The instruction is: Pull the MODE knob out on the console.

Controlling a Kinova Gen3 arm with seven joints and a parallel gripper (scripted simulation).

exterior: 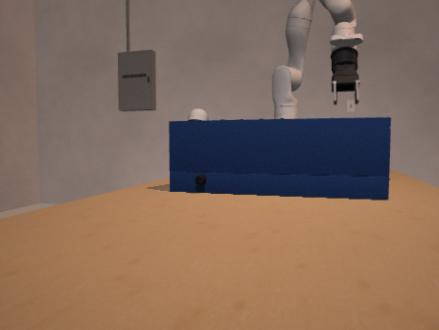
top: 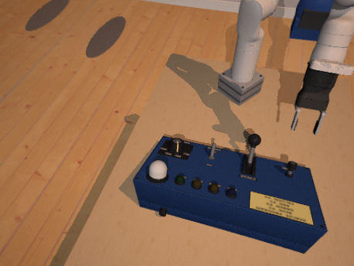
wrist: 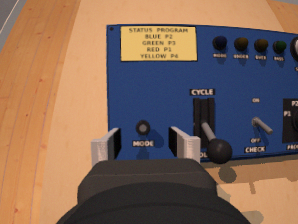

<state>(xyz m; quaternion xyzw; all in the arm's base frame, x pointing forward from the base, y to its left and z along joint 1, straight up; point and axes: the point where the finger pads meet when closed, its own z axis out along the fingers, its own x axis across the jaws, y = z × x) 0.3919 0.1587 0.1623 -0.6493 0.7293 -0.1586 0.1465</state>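
The mode knob lies 130 mm below my hand and 60 mm ahead of it. Also, from my hand: cycle lever: 130 mm below, 120 mm to the right, 20 mm ahead; then blue console: 180 mm to the right, 160 mm below, 70 mm ahead; then toggle switch: 240 mm to the right, 140 mm below, 30 mm ahead.
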